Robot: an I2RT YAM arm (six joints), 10 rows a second.
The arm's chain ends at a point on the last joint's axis. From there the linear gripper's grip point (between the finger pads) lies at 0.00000 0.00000 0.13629 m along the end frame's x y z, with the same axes.
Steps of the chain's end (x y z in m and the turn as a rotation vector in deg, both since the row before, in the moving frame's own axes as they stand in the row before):
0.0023 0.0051 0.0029 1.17 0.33 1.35
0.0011 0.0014 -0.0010 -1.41 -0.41 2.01
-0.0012 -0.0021 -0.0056 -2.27 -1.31 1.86
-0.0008 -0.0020 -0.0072 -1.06 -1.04 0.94
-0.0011 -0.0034 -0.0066 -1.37 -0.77 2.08
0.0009 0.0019 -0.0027 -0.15 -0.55 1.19
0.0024 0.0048 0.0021 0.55 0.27 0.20
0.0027 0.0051 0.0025 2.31 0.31 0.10
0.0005 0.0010 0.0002 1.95 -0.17 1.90
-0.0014 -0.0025 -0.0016 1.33 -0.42 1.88
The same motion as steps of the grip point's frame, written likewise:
0.0031 0.0023 0.0029 1.17 0.33 1.35
0.0001 0.0047 -0.0010 -1.41 -0.41 2.01
-0.0044 0.0032 -0.0057 -2.27 -1.31 1.86
-0.0033 0.0005 -0.0072 -1.06 -1.04 0.94
-0.0030 -0.0002 -0.0067 -1.37 -0.77 2.08
-0.0004 0.0022 -0.0027 -0.15 -0.55 1.19
0.0030 0.0035 0.0021 0.55 0.27 0.20
0.0034 -0.0004 0.0024 2.31 0.31 0.10
0.0002 -0.0036 0.0001 1.95 -0.17 1.90
-0.0023 -0.0057 -0.0016 1.33 -0.42 1.88

